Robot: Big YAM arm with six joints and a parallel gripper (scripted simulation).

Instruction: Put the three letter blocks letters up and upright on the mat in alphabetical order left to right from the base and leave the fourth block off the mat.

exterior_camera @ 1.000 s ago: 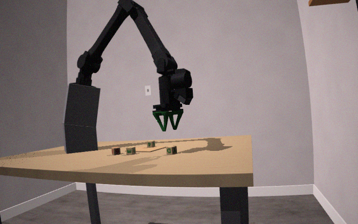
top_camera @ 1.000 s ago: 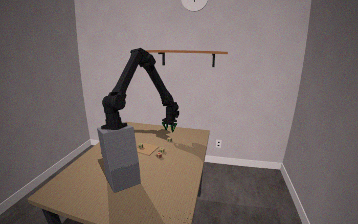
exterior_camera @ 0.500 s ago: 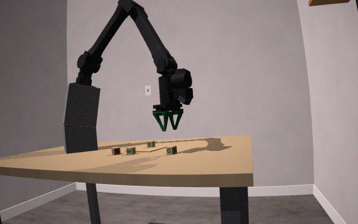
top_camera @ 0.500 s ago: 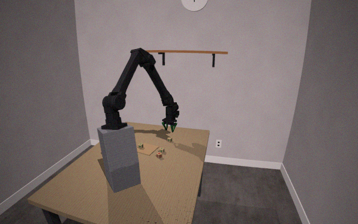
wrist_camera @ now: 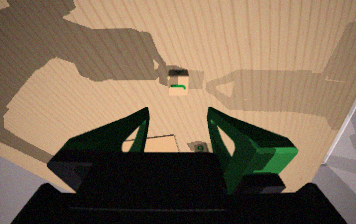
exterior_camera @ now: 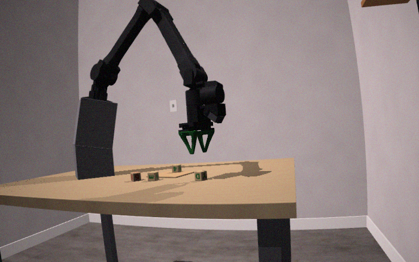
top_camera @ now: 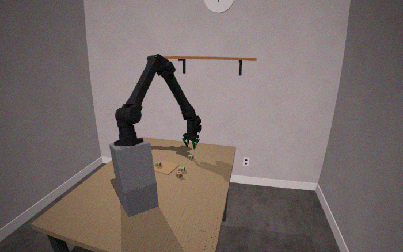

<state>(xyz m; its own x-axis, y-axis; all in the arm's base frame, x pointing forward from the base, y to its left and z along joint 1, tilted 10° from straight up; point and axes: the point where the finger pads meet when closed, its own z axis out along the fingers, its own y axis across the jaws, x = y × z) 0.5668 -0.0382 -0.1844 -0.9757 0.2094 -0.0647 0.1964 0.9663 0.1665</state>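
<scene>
The green-lettered block lies 80 mm below my hand. From my hand the other things lie so: dark block: 190 mm behind, 150 mm to the left, 80 mm below; pale mat: 190 mm behind, 110 mm to the left, 90 mm below.
</scene>
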